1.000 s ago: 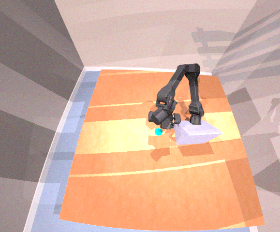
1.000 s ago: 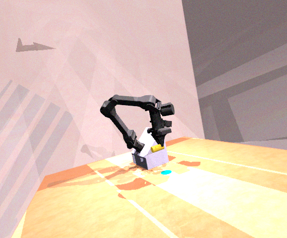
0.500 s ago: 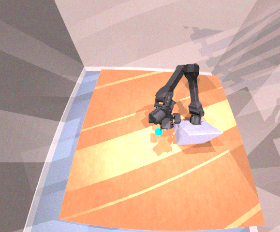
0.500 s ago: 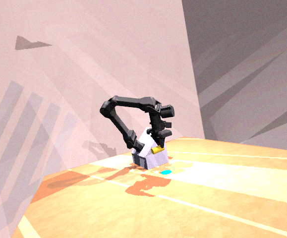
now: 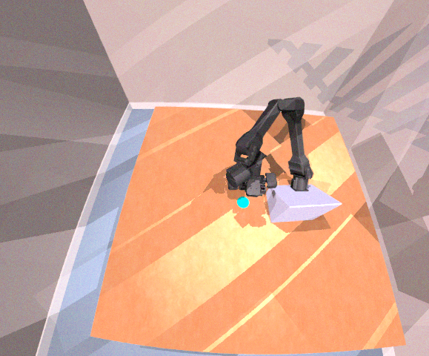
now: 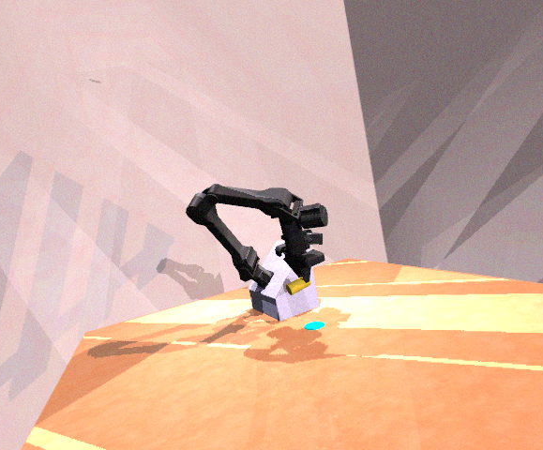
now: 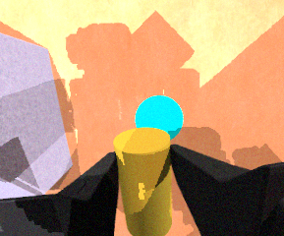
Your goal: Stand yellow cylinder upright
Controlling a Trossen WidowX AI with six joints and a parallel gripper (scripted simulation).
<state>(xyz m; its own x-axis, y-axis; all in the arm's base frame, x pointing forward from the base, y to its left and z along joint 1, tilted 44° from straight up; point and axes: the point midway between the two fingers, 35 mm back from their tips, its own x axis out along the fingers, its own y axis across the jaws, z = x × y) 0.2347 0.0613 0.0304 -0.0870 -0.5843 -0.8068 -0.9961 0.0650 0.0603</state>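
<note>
The cyan circle is 10 mm ahead of my gripper tip and 130 mm below it. Also, from my gripper tip: yellow tall cylinder (20 mm to the right, 10 mm below).
</note>
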